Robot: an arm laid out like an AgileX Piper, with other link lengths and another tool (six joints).
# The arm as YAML. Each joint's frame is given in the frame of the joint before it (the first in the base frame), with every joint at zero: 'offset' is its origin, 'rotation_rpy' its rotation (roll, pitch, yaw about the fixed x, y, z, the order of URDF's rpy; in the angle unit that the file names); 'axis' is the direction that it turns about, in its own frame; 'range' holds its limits. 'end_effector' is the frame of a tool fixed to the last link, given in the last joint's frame.
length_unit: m
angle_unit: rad
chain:
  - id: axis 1
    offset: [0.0, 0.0, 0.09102]
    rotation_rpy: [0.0, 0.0, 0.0]
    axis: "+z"
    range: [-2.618, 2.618]
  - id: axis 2
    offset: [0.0, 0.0, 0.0]
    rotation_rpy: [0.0, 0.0, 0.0]
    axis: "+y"
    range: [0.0, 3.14]
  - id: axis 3
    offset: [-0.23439, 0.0, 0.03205]
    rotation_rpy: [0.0, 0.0, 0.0]
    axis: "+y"
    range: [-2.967, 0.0]
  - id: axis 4
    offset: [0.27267, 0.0, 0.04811]
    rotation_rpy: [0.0, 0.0, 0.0]
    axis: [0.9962, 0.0, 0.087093]
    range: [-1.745, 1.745]
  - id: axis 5
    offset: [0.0, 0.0, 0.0]
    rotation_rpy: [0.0, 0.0, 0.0]
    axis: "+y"
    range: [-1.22, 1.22]
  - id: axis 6
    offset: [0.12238, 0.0, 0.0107]
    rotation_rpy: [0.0, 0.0, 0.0]
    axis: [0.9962, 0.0, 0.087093]
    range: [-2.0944, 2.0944]
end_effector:
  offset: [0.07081, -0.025, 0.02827]
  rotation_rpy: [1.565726, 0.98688, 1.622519]
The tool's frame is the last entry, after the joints.
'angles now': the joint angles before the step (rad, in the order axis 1, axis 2, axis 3, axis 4, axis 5, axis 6). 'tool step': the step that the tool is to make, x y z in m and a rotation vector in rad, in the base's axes. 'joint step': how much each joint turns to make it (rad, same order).
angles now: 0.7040, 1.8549, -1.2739, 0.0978, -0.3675, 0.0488
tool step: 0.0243, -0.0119, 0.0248, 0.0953, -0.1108, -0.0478
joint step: -0.0425, 0.0610, -0.0716, -0.0142, -0.1352, 0.0223
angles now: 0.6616, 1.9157, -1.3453, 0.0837, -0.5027, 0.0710
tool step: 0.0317, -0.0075, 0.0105, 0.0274, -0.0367, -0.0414
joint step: -0.0449, 0.0917, -0.1403, -0.0068, 0.0030, 0.0061
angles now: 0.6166, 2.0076, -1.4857, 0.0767, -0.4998, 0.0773
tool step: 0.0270, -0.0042, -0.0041, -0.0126, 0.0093, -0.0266
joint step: -0.0344, 0.0873, -0.1273, -0.0100, 0.0551, 0.0024
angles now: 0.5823, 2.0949, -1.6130, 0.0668, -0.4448, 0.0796
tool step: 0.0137, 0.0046, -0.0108, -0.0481, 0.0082, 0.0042
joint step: -0.0128, 0.0644, -0.0804, -0.0395, 0.0491, -0.0002
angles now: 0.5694, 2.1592, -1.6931, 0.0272, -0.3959, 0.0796
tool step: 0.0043, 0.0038, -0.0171, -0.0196, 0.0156, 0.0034
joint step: 0.0001, 0.0404, -0.0169, -0.0086, 0.0002, -0.0001
